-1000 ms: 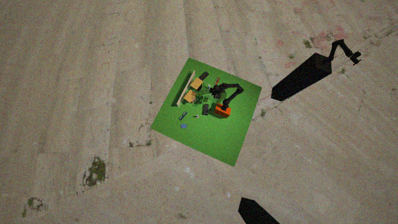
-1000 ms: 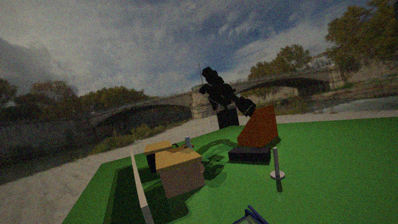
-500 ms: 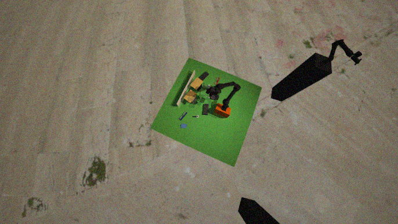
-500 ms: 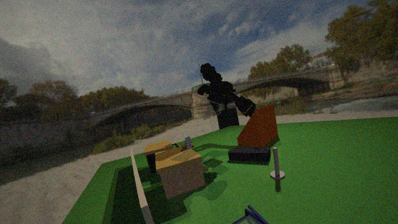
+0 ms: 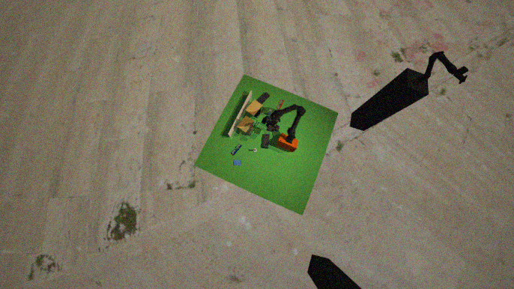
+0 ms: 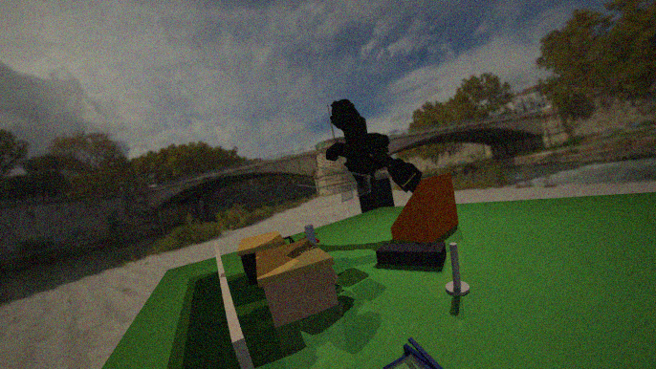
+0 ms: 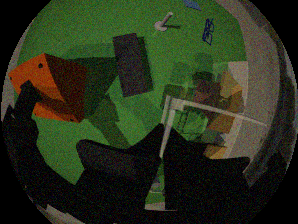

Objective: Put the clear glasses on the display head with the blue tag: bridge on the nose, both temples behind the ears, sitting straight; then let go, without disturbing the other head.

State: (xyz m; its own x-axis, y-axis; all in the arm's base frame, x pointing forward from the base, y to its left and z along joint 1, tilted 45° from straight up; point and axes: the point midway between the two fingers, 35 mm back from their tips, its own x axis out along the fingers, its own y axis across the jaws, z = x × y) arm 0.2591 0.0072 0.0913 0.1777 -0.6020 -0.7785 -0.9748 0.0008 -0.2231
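Right now the display head is 22 cm ahead of my gripper tip and 15 cm below it. From my gripper tip the other things lie so: small blue square: 42 cm to the left, 21 cm ahead, 20 cm below; then grey peg: 23 cm to the left, 18 cm below, 6 cm ahead; then pale strip: 35 cm ahead, 15 cm below, 13 cm to the right.
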